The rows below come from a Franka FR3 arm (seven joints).
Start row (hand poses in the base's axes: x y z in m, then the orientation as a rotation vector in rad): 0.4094 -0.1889 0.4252 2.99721 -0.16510 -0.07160
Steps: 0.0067 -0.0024 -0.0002 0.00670 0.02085 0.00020; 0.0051 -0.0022 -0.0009 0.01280 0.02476 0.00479; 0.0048 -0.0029 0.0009 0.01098 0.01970 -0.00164; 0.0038 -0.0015 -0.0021 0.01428 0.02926 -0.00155; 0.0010 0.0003 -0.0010 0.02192 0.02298 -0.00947; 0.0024 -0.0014 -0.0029 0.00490 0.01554 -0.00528; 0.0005 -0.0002 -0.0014 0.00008 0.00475 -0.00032; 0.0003 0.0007 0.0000 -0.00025 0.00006 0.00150; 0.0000 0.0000 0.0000 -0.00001 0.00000 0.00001; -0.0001 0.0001 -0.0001 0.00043 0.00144 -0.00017; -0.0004 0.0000 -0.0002 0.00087 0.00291 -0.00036; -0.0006 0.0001 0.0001 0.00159 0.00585 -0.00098; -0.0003 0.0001 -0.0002 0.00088 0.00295 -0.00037; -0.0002 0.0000 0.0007 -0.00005 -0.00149 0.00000; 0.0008 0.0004 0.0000 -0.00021 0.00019 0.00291; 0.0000 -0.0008 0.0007 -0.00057 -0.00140 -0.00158; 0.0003 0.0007 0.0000 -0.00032 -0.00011 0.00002; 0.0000 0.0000 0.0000 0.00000 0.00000 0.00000; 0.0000 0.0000 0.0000 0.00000 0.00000 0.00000; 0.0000 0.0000 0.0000 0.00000 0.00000 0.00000
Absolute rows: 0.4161 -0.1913 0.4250 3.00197 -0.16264 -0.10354; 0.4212 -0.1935 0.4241 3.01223 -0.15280 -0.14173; 0.4260 -0.1964 0.4250 3.02065 -0.15313 -0.17290; 0.4298 -0.1979 0.4229 3.03060 -0.15232 -0.21914; 0.4308 -0.1976 0.4219 3.04844 -0.16357 -0.25799; 0.4332 -0.1990 0.4190 3.05039 -0.17029 -0.28277; 0.4337 -0.1992 0.4176 3.04954 -0.17049 -0.29002; 0.4340 -0.1985 0.4176 3.04928 -0.16822 -0.28997; 0.4340 -0.1985 0.4176 3.04927 -0.16821 -0.28997; 0.4339 -0.1984 0.4175 3.04941 -0.16834 -0.29224; 0.4335 -0.1984 0.4173 3.04969 -0.16864 -0.29684; 0.4329 -0.1983 0.4174 3.05008 -0.16964 -0.30608; 0.4326 -0.1982 0.4172 3.05034 -0.16995 -0.31075; 0.4324 -0.1982 0.4179 3.05060 -0.17004 -0.30848; 0.4332 -0.1978 0.4179 3.05032 -0.16560 -0.30854; 0.4332 -0.1986 0.4186 3.05006 -0.16816 -0.30641; 0.4335 -0.1979 0.4186 3.04977 -0.16817 -0.30618; 0.4335 -0.1979 0.4186 3.04977 -0.16817 -0.30618; 0.4335 -0.1979 0.4186 3.04977 -0.16817 -0.30618; 0.4335 -0.1979 0.4186 3.04977 -0.16817 -0.30618
